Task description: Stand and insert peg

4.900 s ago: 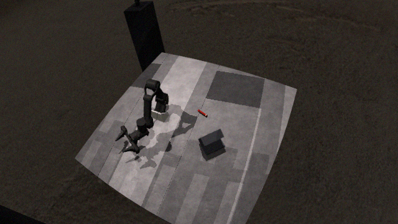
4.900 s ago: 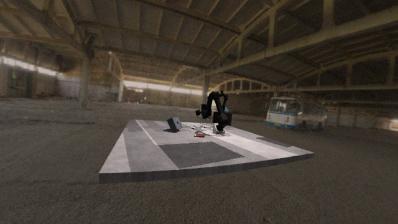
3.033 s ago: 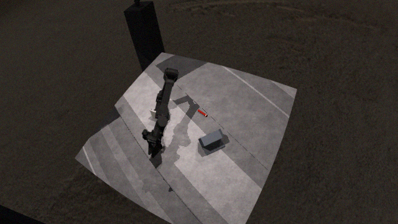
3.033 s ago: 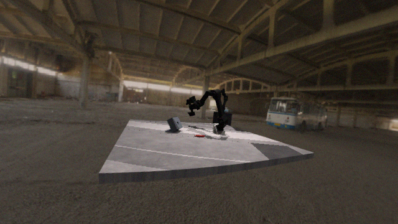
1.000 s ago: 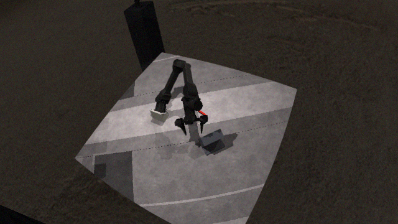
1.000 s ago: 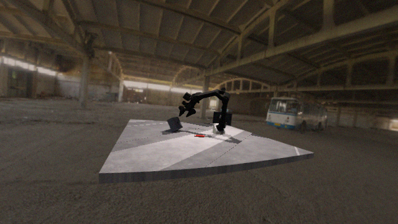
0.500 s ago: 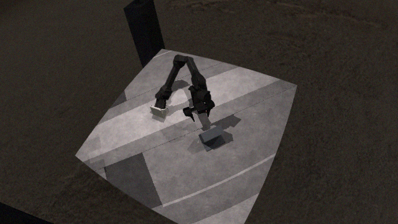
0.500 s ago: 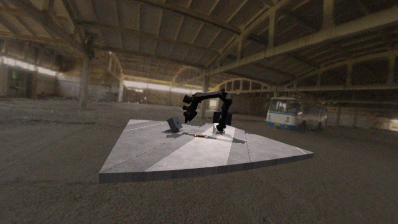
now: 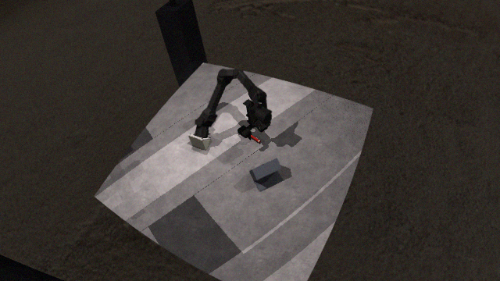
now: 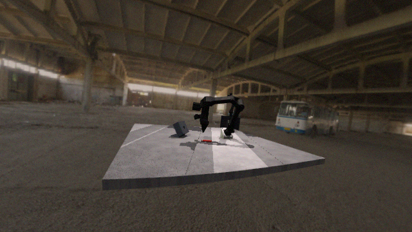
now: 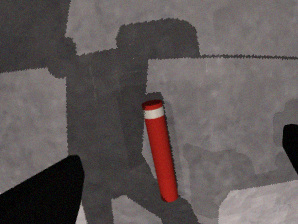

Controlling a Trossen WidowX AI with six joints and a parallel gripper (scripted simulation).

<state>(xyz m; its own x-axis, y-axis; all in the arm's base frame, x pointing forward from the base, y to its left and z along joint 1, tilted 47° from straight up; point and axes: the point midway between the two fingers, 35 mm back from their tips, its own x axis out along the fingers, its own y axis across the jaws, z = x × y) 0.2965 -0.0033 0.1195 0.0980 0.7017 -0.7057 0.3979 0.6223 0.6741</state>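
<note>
Now: gripper tip 70 mm above the red peg, 20 mm to the right of it and 10 mm past it. From my gripper tip the other things lie so: sloped panel (180 mm to the right, 120 mm ahead, 10 mm below).
</note>
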